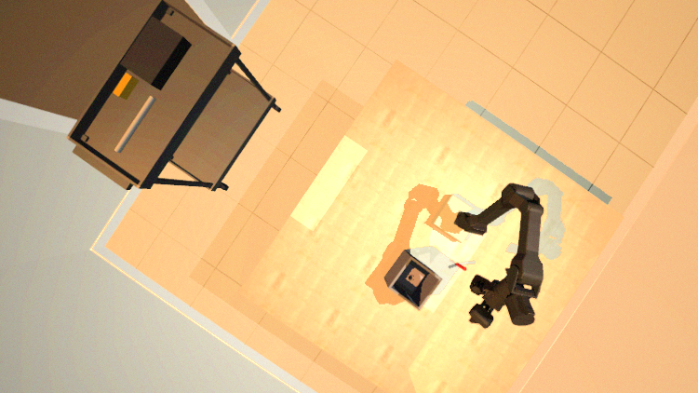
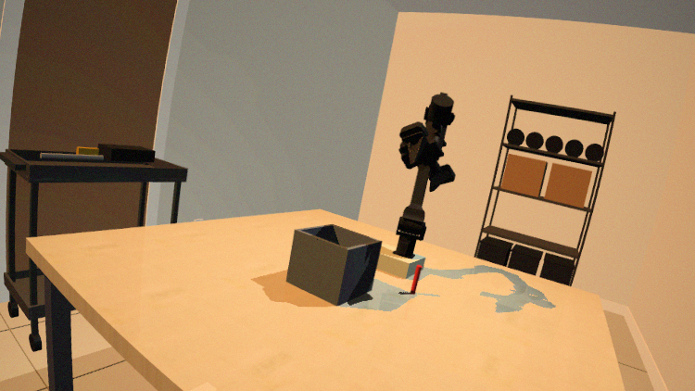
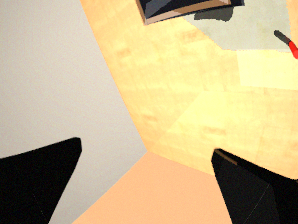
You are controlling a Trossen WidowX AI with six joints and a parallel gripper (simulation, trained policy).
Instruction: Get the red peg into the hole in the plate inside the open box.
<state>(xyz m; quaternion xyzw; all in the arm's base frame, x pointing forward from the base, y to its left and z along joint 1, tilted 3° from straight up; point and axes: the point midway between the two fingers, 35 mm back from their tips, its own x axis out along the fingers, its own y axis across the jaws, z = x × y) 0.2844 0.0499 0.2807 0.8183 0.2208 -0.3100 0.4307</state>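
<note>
Right now the red peg is 110 mm behind my gripper tip, 30 mm to the left of it and 280 mm below it. Round my gripper tip: grey plate: 30 mm ahead, 160 mm to the right, 270 mm below.
</note>
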